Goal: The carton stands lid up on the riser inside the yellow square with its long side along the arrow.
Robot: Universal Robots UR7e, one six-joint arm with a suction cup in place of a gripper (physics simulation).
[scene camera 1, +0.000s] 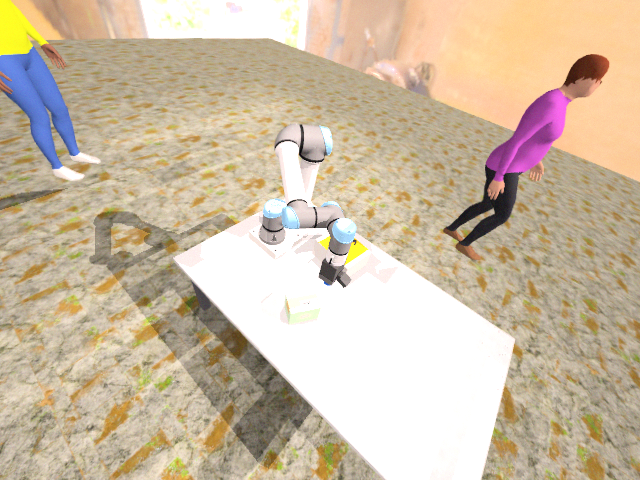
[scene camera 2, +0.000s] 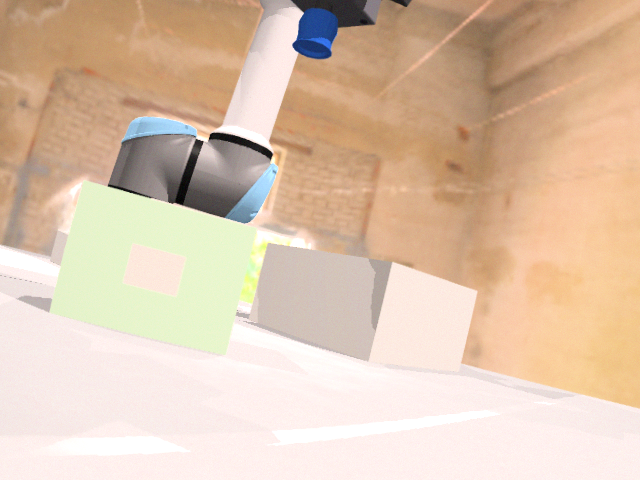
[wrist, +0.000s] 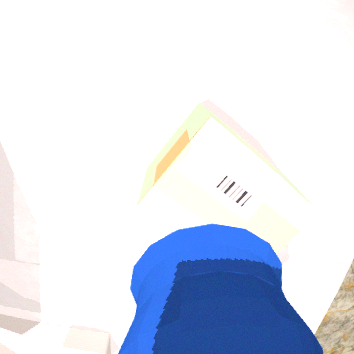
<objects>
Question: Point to a carton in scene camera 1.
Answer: At 301, 306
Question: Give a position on my suction cup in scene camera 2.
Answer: At 316, 33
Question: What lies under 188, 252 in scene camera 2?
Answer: A carton.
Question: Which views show the riser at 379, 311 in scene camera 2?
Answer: Scene camera 1 and scene camera 2 only.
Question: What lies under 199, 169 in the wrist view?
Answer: A carton.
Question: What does the riser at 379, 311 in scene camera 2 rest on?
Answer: The table.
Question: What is my suction cup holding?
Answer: Nothing.
</objects>
